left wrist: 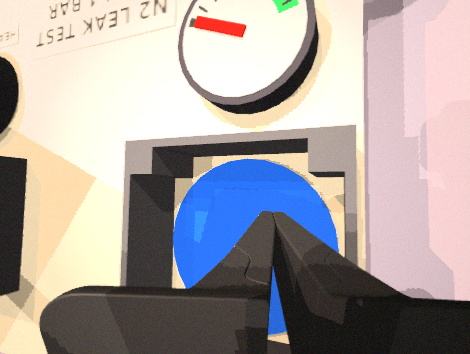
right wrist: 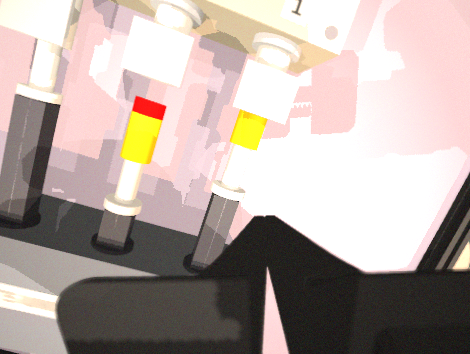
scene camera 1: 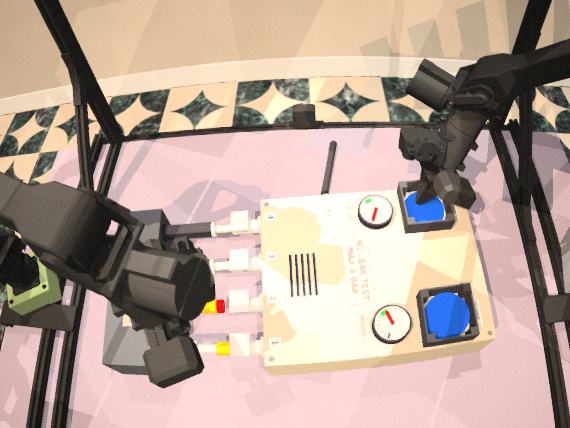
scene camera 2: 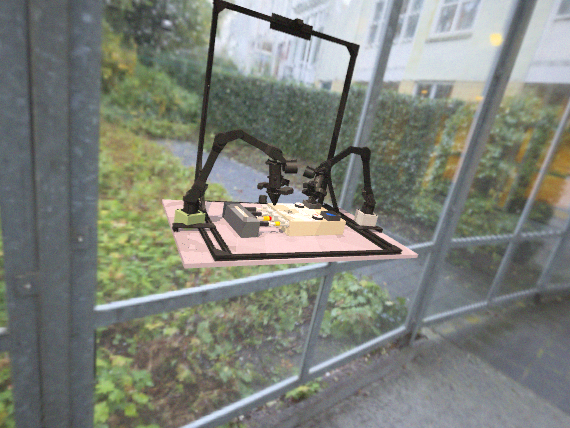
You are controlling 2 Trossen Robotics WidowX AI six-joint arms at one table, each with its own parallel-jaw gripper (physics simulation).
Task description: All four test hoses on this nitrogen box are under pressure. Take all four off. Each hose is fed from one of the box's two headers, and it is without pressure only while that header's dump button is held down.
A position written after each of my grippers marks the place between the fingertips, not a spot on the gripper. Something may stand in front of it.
My left gripper [scene camera 1: 417, 203] is shut and touches a cream nitrogen box [scene camera 2: 301, 220]. My right gripper [scene camera 1: 185, 334] is shut, holding nothing.
